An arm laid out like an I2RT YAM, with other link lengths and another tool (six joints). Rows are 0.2 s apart.
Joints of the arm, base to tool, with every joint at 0 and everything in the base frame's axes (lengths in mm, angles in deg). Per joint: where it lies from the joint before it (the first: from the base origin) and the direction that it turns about. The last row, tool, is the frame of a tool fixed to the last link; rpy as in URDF.
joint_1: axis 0 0 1 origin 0 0 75.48
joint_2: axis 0 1 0 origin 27 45.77 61.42
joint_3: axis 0 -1 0 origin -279.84 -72.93 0
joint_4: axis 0 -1 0 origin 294 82.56 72
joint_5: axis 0 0 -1 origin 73.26 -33.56 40.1
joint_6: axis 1 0 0 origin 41.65 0 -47.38
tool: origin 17 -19 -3 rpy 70.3 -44.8 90
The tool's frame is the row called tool.
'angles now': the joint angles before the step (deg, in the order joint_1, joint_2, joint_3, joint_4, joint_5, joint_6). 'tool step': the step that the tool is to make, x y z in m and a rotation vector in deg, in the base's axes. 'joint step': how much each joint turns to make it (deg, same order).
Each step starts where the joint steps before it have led.
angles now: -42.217 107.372 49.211 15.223 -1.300 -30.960
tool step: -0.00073 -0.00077 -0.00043 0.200 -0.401 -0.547
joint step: -0.131 0.066 -0.066 0.308 0.021 0.590
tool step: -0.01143 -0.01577 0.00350 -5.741 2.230 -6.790
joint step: -1.574 0.525 0.066 2.796 7.694 -0.809
